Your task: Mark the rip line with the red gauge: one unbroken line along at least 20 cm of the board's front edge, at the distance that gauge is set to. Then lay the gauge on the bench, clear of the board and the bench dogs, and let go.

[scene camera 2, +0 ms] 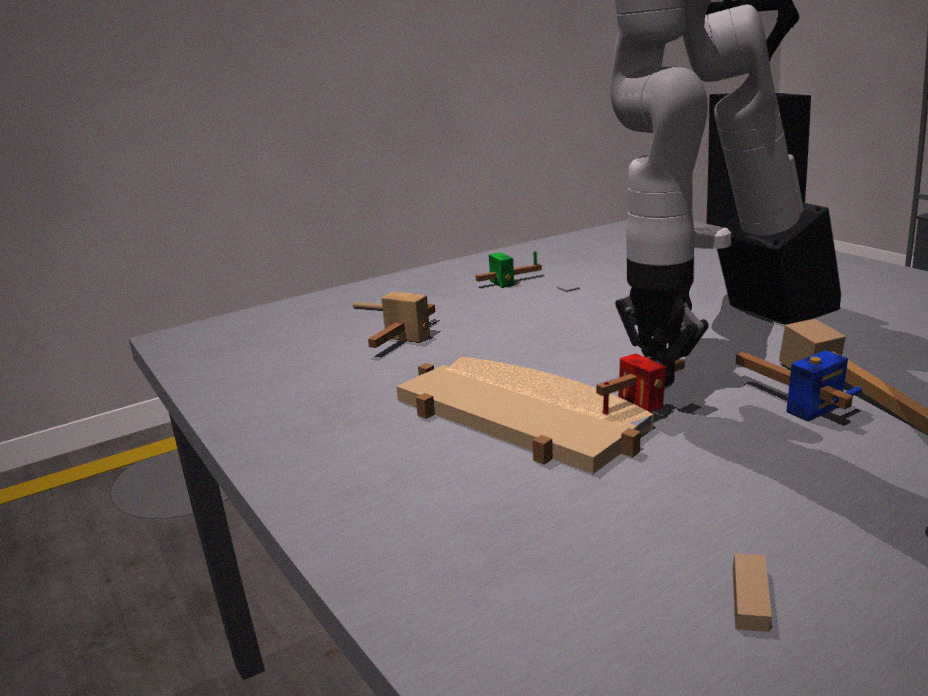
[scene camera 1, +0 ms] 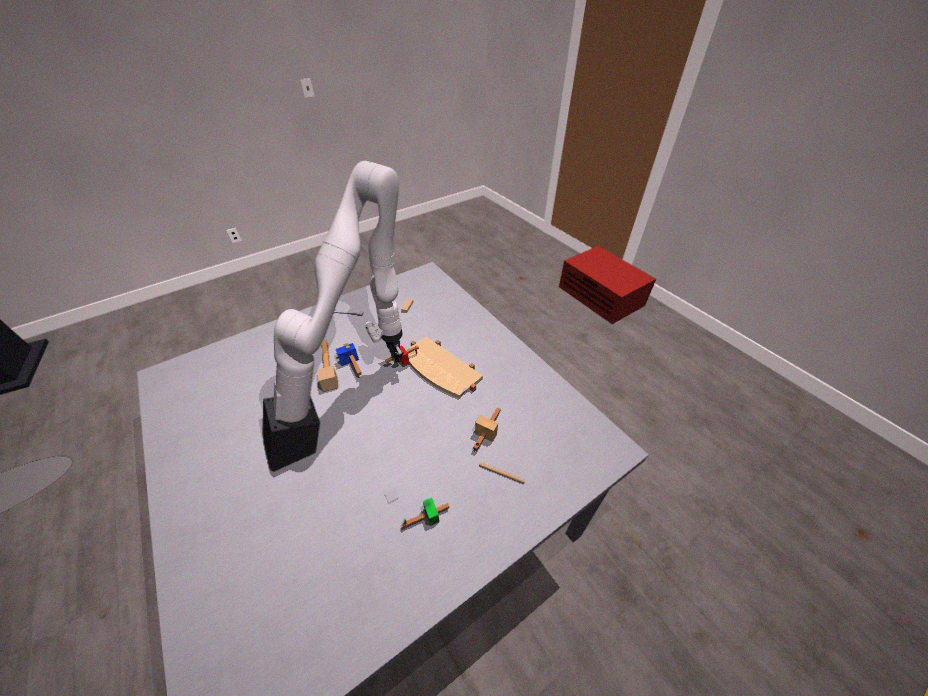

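My gripper points down, shut on the red gauge. The gauge's red block is upright beside the near-robot side of the pale wooden board, close to one end. Its brown beam reaches over the board top, and the red pin hangs down at the surface; I cannot tell if it touches. The board has a curved, grainy side towards the robot. Brown bench dogs stand against its other edges. Any line on the board is too fine to make out.
A blue gauge and a mallet lie near the gripper. A wooden gauge, a dowel, a green gauge and a small wooden block lie farther off.
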